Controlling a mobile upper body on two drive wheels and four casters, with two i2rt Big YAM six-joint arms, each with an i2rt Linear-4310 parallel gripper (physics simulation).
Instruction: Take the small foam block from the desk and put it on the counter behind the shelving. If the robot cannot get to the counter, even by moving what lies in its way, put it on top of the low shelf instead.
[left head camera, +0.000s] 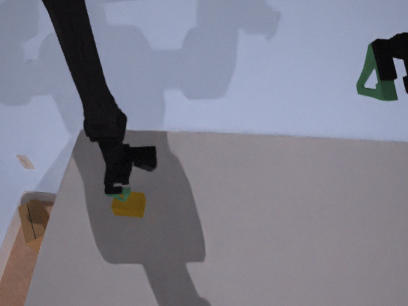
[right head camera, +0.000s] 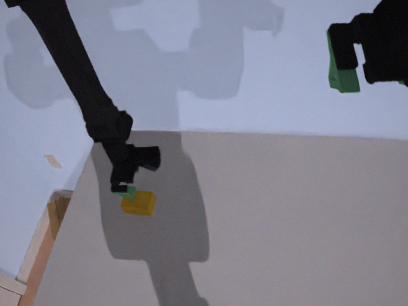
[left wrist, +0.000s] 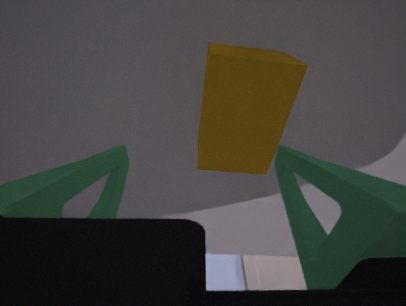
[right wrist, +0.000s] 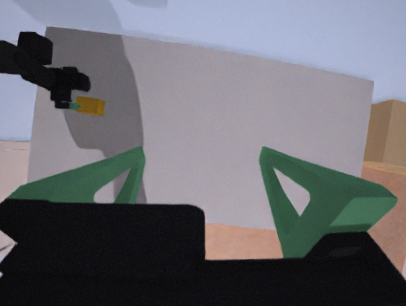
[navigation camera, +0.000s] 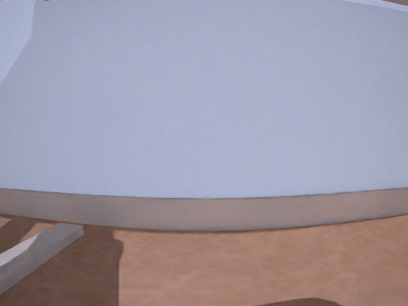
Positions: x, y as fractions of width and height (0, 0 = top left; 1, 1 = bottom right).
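Note:
You'd see a small yellow foam block (left wrist: 0.61, 0.31) here, though in the navigation camera view the small yellow foam block is out of frame. There's a small brown box (left head camera: 0.08, 0.71) as well, and the left wrist view does not show the small brown box, hidden there by the grey desk. That grey desk (left head camera: 0.55, 0.69) also shows in the right head camera view (right head camera: 0.57, 0.69), in the left wrist view (left wrist: 0.21, 0.28) and in the right wrist view (right wrist: 0.50, 0.38). There's a cream door (left wrist: 0.64, 0.89) too. As for the grippers, the left gripper is here (left wrist: 0.50, 0.50), and the right gripper (right head camera: 0.90, 0.26) also shows in the left head camera view (left head camera: 0.94, 0.29) and in the right wrist view (right wrist: 0.50, 0.50).

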